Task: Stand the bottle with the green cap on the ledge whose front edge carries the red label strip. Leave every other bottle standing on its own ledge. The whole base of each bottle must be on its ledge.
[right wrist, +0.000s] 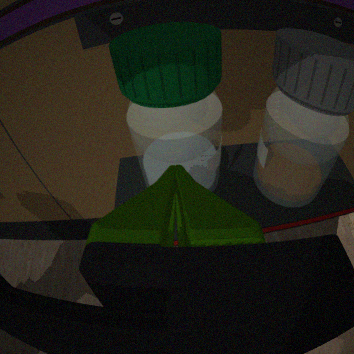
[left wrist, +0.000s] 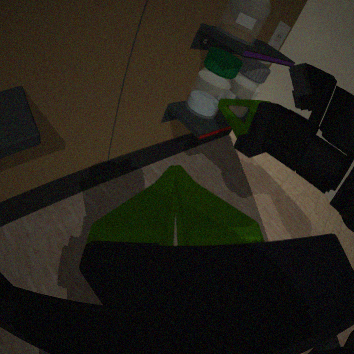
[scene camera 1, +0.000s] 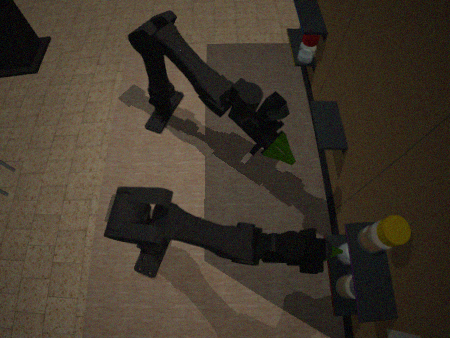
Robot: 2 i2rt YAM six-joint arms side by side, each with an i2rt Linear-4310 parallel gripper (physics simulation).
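Frame: origin at the left arm's base, x up, y back, z right, level; metres.
Seen in the pictures: left gripper, between the fingertips: (left wrist: 174, 174) (scene camera 1: 293, 163); right gripper, between the fingertips: (right wrist: 175, 174) (left wrist: 219, 102) (scene camera 1: 341, 251); left arm's base, origin of its link: (scene camera 1: 164, 110).
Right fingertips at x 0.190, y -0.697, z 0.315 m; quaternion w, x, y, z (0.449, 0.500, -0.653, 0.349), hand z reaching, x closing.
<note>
Pixels of each thing's middle, then the offset from my right fingertips to it.
- green-capped bottle, middle of its body: (right wrist: 174, 117) (left wrist: 212, 82) (scene camera 1: 355, 251) dx +0.018, dy -0.027, dz -0.008 m
- lower ledge, middle of its body: (right wrist: 246, 184) (left wrist: 220, 111) (scene camera 1: 344, 273) dx -0.040, dy -0.036, dz +0.041 m
- grey-capped bottle, middle of its body: (right wrist: 305, 122) (left wrist: 244, 86) (scene camera 1: 355, 286) dx +0.018, dy -0.047, dz +0.071 m
- yellow-capped bottle, middle of its body: (left wrist: 249, 5) (scene camera 1: 382, 235) dx +0.158, dy -0.018, dz -0.018 m
- upper ledge, middle of its body: (left wrist: 255, 46) (scene camera 1: 370, 269) dx +0.100, dy -0.036, dz +0.041 m
- red-capped bottle, middle of its body: (scene camera 1: 308, 47) dx +0.018, dy +0.258, dz -0.626 m
- far ledge, middle of its body: (scene camera 1: 300, 46) dx -0.040, dy +0.287, dz -0.691 m
- bare ledge, middle of its body: (scene camera 1: 328, 124) dx +0.030, dy +0.126, dz -0.325 m
The green-capped bottle (left wrist: 212, 82) (right wrist: 172, 120) stands on the lower ledge (left wrist: 184, 118) (right wrist: 237, 202), whose front edge carries the red strip (left wrist: 215, 133) (right wrist: 305, 221). The front of its base is partly hidden in the right wrist view. A grey-capped bottle (left wrist: 255, 72) (right wrist: 300, 140) stands beside it on the same ledge. My right gripper (scene camera 1: 341, 251) (left wrist: 219, 102) (right wrist: 175, 174) is shut and empty, its tips close in front of the green-capped bottle. My left gripper (scene camera 1: 294, 162) (left wrist: 174, 174) is shut and empty, out over the table, away from the bottles.
A yellow-capped bottle (scene camera 1: 387, 234) stands on the upper ledge (scene camera 1: 375, 295) (left wrist: 217, 40) with a purple strip, overhanging the red-strip ledge. A red-capped bottle (scene camera 1: 307, 49) stands on a far ledge (scene camera 1: 295, 37) below another ledge (scene camera 1: 311, 17). A bare ledge (scene camera 1: 328, 125) (left wrist: 17, 122) lies between.
</note>
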